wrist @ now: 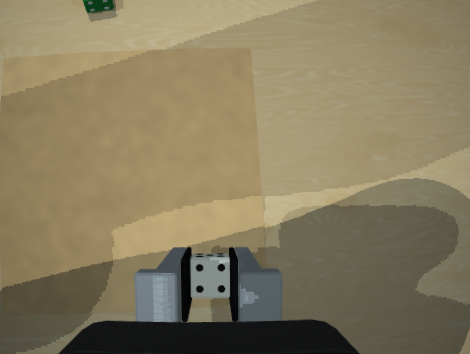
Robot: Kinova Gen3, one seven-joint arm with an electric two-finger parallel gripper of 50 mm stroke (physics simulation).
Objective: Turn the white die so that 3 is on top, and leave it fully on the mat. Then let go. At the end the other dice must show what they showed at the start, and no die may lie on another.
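Observation:
The white die is held between the two black finger pads at the bottom centre of the wrist view. Its face toward the camera shows 4 black pips. A foreshortened second face with pips shows along its far edge; its number is hard to read. My gripper is shut on the white die. The tan mat fills the left and middle of the view, and the die appears over its near right part. The height of the die over the mat cannot be told exactly.
A green die lies on the wooden table beyond the mat's far edge, partly cut off by the top of the view. The mat's right edge runs down the middle of the view. Dark shadows fall across the mat and table.

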